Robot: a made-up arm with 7 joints. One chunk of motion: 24 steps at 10 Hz.
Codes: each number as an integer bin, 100 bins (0 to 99) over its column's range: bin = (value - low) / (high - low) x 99, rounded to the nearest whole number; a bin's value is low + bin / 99 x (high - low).
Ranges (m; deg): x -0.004..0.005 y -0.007..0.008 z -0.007..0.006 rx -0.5..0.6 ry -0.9..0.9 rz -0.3..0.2
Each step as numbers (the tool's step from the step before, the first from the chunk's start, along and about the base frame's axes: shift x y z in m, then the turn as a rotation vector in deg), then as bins.
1 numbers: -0.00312 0.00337 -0.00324 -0.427 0.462 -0.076
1 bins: 10 68 29 7 75 44
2 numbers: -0.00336 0.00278 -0.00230 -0.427 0.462 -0.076
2 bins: 7 65 36 7 75 44
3 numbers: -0.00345 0.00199 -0.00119 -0.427 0.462 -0.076
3 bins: 6 59 44 7 75 44
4 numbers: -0.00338 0.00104 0.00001 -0.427 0.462 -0.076
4 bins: 7 53 53 7 75 44
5 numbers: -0.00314 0.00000 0.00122 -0.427 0.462 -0.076
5 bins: 9 46 63 7 75 44
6 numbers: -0.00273 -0.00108 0.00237 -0.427 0.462 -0.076
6 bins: 14 39 71 7 75 44
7 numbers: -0.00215 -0.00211 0.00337 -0.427 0.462 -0.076
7 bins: 20 32 79 7 75 44
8 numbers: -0.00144 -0.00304 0.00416 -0.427 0.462 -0.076
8 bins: 28 26 85 7 75 44
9 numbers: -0.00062 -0.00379 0.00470 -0.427 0.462 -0.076
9 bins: 37 21 89 7 75 44
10 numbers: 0.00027 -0.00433 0.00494 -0.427 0.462 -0.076
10 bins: 47 18 91 7 75 44
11 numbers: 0.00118 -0.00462 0.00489 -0.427 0.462 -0.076
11 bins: 57 16 91 7 75 44
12 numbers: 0.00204 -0.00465 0.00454 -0.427 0.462 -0.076
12 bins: 66 16 88 7 75 44
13 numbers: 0.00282 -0.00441 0.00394 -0.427 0.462 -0.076
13 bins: 75 17 83 7 75 44
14 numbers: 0.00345 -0.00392 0.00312 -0.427 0.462 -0.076
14 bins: 82 20 77 7 75 44
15 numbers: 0.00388 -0.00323 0.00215 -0.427 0.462 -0.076
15 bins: 87 25 70 7 75 44
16 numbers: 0.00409 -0.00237 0.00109 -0.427 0.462 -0.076
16 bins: 89 31 62 7 75 44
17 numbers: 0.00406 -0.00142 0.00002 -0.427 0.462 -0.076
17 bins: 89 37 53 7 75 44
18 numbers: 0.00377 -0.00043 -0.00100 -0.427 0.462 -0.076
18 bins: 85 43 46 7 75 44
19 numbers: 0.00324 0.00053 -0.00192 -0.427 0.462 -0.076
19 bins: 80 50 39 7 75 44
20 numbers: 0.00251 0.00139 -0.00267 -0.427 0.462 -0.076
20 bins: 72 55 33 7 75 44
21 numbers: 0.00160 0.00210 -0.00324 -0.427 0.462 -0.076
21 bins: 62 60 29 7 75 44
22 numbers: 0.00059 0.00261 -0.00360 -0.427 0.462 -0.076
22 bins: 50 63 26 7 75 44
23 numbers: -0.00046 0.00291 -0.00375 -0.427 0.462 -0.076
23 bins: 39 65 25 7 75 44
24 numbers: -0.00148 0.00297 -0.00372 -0.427 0.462 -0.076
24 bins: 28 66 25 7 75 44
